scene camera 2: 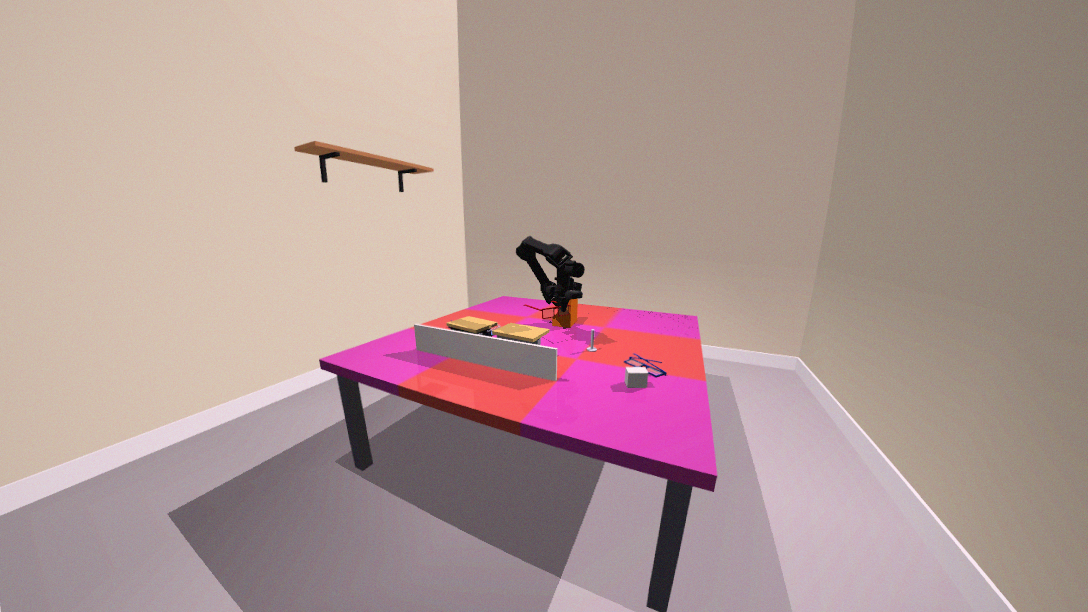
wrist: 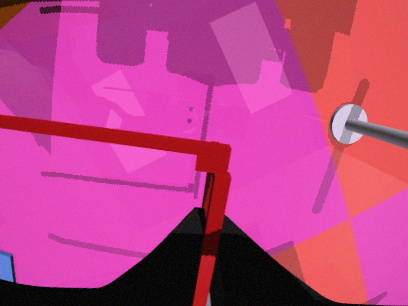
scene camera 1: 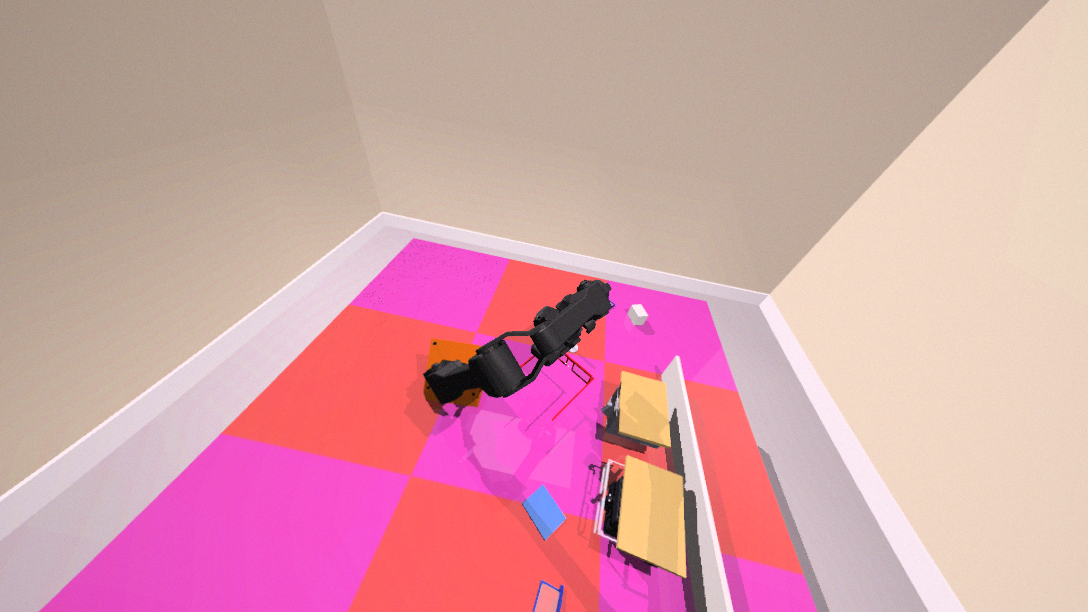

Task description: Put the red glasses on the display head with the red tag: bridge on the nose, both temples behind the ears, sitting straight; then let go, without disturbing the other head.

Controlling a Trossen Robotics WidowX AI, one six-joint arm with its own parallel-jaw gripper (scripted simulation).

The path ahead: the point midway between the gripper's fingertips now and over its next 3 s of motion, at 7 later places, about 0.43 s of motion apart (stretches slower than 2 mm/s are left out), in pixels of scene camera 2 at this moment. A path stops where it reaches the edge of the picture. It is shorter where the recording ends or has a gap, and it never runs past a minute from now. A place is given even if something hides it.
My gripper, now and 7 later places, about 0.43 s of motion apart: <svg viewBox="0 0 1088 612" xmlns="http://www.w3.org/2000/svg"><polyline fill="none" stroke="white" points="563,312 553,312 553,315 553,317 553,320 553,323 553,326 553,328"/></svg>
